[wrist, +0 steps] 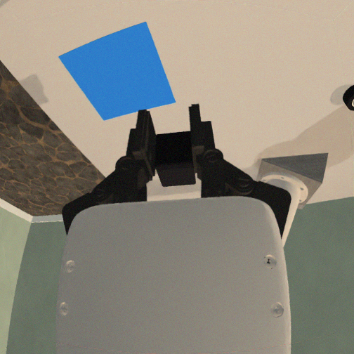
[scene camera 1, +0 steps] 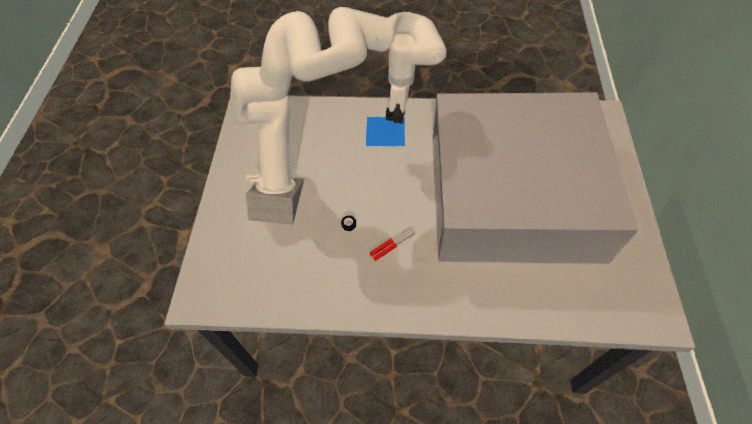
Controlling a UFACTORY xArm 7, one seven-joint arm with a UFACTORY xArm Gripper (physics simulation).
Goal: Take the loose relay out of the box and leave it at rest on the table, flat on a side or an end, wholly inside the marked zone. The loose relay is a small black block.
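Frame: origin at the arm's base, x ahead, y left, z up, level; millimetres.
Seen in the pictures: gripper, between the fingertips: (scene camera 1: 399,118); arm's base, origin of its link: (scene camera 1: 275,186).
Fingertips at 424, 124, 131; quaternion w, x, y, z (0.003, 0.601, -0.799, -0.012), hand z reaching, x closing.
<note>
Pixels of each thing's top centre, then the offset from my fingertips to it, as dx, dy, dz. Level surfaces: height alone.
- blue marked zone, centre of its top: (scene camera 1: 385,131) -34, +105, -174
- large grey box, centre of its top: (scene camera 1: 526,155) +352, -220, +28
- black-rimmed roll, centre of its top: (scene camera 1: 348,221) -197, -275, -156
- table, height of its surface: dz -175
- red-handled tool, centre of its top: (scene camera 1: 393,242) -64, -362, -164
The loose relay (wrist: 173,148), a small black block, sits between the two black fingers in the wrist view. My gripper (scene camera 1: 394,121) (wrist: 171,121) is shut on it and points steeply down, raised above the table. In scene camera 1 the fingers overlap the back right part of the blue marked zone (scene camera 1: 379,135) (wrist: 117,72); the relay cannot be made out there. In the wrist view the zone lies beyond the fingertips, and the left fingertip overlaps its near edge. The large grey box (scene camera 1: 531,163) stands to the right of the zone.
A black-rimmed roll (scene camera 1: 348,223) (wrist: 350,98) stands on the table (scene camera 1: 263,294). A red-handled tool (scene camera 1: 383,249) lies front right of it. The arm's grey base block (scene camera 1: 270,206) (wrist: 312,172) is at the left. The table's back edge runs close behind the zone.
</note>
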